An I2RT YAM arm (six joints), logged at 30 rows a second.
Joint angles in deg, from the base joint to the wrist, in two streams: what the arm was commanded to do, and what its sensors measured. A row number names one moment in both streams.
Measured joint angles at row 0: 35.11 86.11 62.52 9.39 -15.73 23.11
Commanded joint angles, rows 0 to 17: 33.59 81.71 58.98 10.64 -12.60 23.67; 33.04 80.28 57.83 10.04 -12.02 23.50; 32.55 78.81 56.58 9.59 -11.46 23.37; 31.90 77.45 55.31 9.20 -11.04 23.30; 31.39 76.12 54.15 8.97 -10.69 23.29; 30.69 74.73 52.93 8.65 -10.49 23.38; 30.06 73.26 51.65 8.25 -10.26 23.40; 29.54 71.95 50.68 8.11 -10.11 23.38; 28.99 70.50 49.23 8.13 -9.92 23.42; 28.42 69.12 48.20 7.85 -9.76 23.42; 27.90 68.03 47.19 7.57 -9.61 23.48; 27.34 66.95 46.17 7.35 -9.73 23.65; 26.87 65.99 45.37 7.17 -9.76 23.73; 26.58 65.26 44.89 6.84 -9.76 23.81; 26.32 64.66 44.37 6.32 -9.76 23.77; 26.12 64.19 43.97 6.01 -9.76 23.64; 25.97 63.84 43.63 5.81 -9.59 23.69; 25.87 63.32 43.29 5.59 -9.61 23.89
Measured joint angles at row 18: 26.13 64.31 43.88 5.98 -10.28 23.14
